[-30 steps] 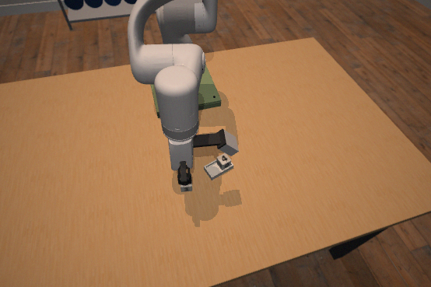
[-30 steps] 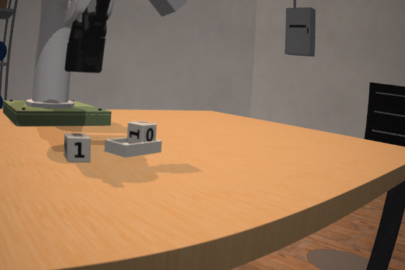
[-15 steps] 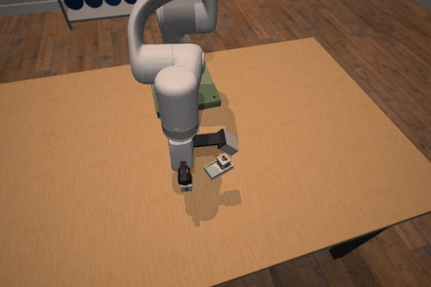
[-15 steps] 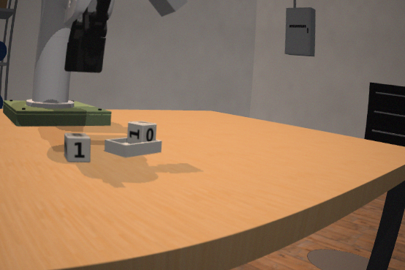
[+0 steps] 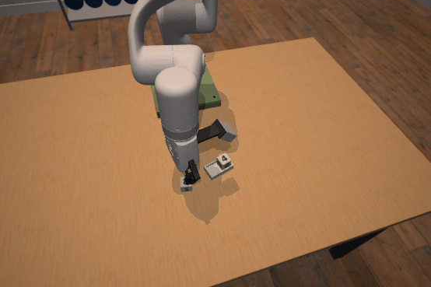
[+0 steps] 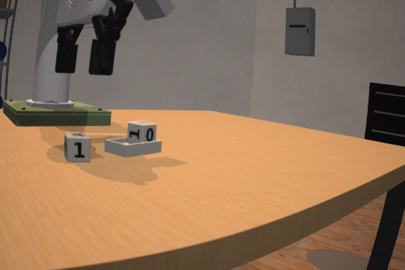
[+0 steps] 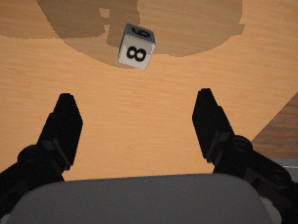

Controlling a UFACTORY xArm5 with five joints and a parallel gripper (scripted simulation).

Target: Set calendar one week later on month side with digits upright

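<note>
Now: the digit cube 10 cm below my hand. Also, from my hand: tray 11 cm to the left, 11 cm below, 3 cm behind.
</note>
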